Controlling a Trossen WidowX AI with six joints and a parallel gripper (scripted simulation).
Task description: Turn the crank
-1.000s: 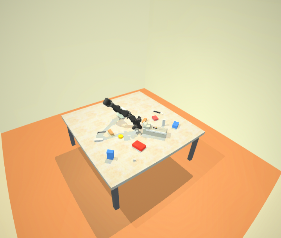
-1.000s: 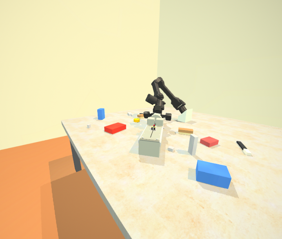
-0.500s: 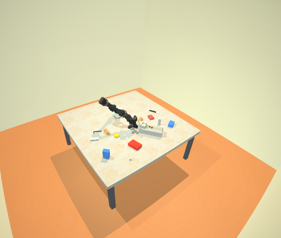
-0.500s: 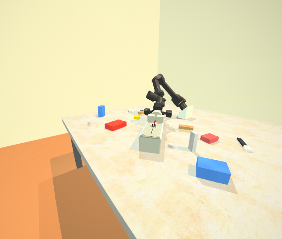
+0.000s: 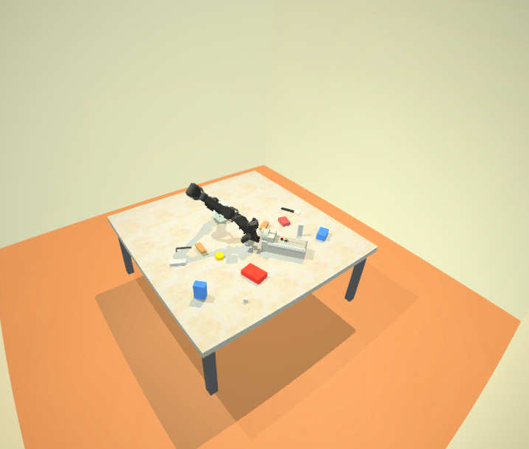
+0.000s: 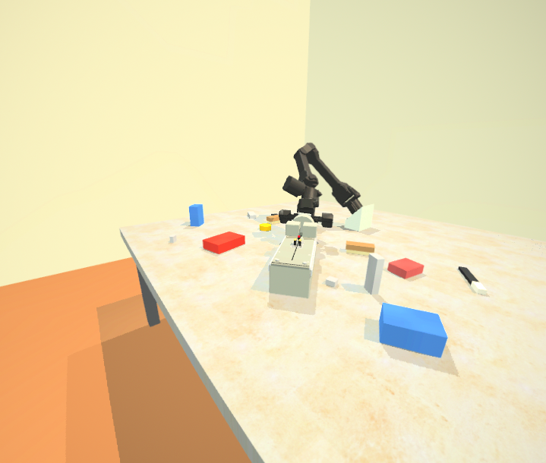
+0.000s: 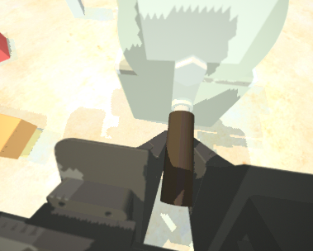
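Now: the crank 40 mm above my gripper tip. Also, from my gripper tip: brown crank handle (20 mm behind, 10 mm to the right, 30 mm above); red pointer (110 mm ahead, 90 mm to the left, 50 mm above); yellow disc (40 mm behind, 260 mm to the right, 20 mm below).
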